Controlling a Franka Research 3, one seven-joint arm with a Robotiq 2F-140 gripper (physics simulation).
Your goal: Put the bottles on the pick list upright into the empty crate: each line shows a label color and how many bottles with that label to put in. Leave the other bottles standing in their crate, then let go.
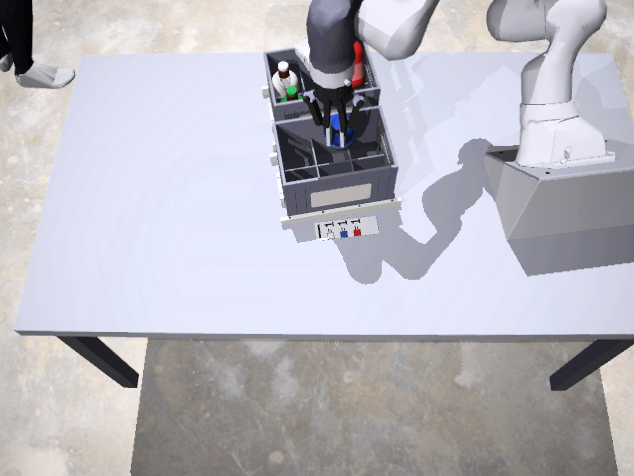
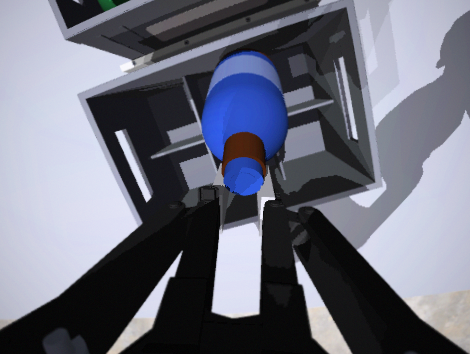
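My gripper (image 1: 335,138) (image 2: 243,179) is shut on the neck of a blue bottle (image 1: 349,139) (image 2: 245,110) with a brown neck and blue cap. The bottle is over or partly in the back middle part of the front crate (image 1: 302,197) (image 2: 366,100), a grey one with dividers; its depth is unclear and its base is hidden. No other bottle shows in this crate. The pick list (image 1: 371,225) shows white, blue and red, 1 each. In the back crate (image 1: 286,111) (image 2: 100,40) stand a white bottle (image 1: 284,81), a green-capped bottle (image 1: 291,92) and a red bottle (image 1: 357,64), partly hidden by the arm.
The two crates stand close together, one behind the other, on the pale table (image 1: 153,204). A light rail (image 1: 340,212) runs along the front crate's near side. The robot's base block (image 1: 563,204) is at the right. A person's foot (image 1: 46,75) shows beyond the table's left edge.
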